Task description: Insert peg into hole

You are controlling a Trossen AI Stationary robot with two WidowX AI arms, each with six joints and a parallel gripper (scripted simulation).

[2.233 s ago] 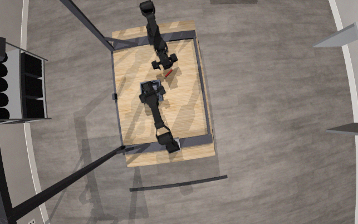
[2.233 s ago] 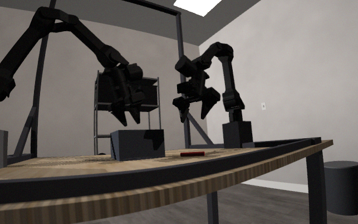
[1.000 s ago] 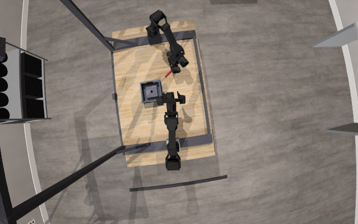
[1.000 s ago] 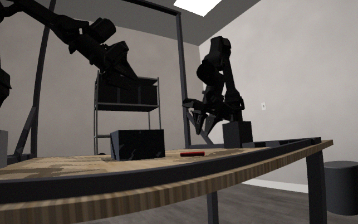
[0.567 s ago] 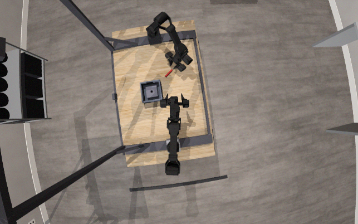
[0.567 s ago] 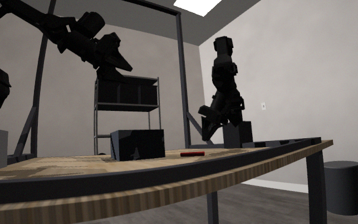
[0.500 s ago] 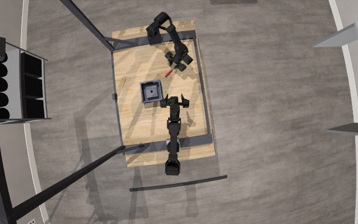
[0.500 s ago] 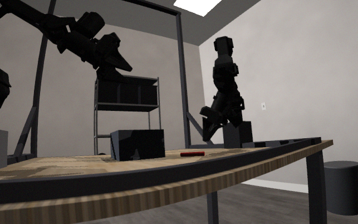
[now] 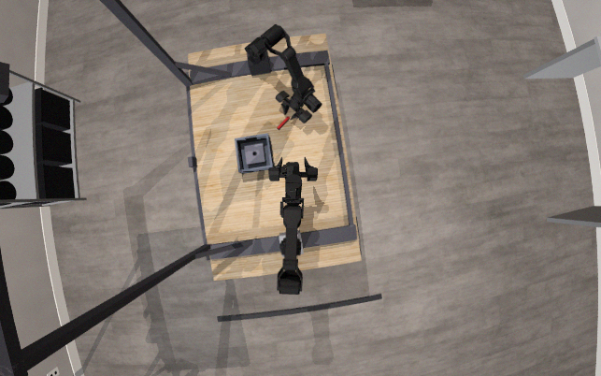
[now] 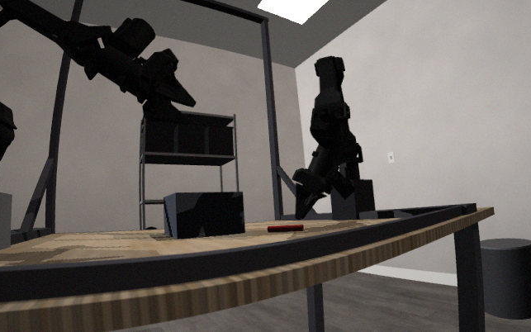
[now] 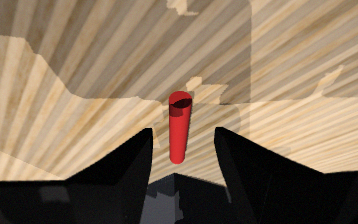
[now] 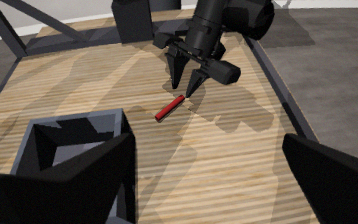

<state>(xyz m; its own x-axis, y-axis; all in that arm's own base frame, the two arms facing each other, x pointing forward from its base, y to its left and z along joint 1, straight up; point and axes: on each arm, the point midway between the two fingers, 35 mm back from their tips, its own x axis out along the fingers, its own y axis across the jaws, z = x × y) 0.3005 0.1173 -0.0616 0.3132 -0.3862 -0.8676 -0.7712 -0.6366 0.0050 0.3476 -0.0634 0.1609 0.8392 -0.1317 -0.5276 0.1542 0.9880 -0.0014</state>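
Right now my left hand is 4 cm past the red peg, 3 cm to the left of it and 5 cm above it. Also, from my left hand: plate: 20 cm behind, 17 cm to the right, 1 cm below; then box: 20 cm behind, 17 cm to the right, 3 cm below.
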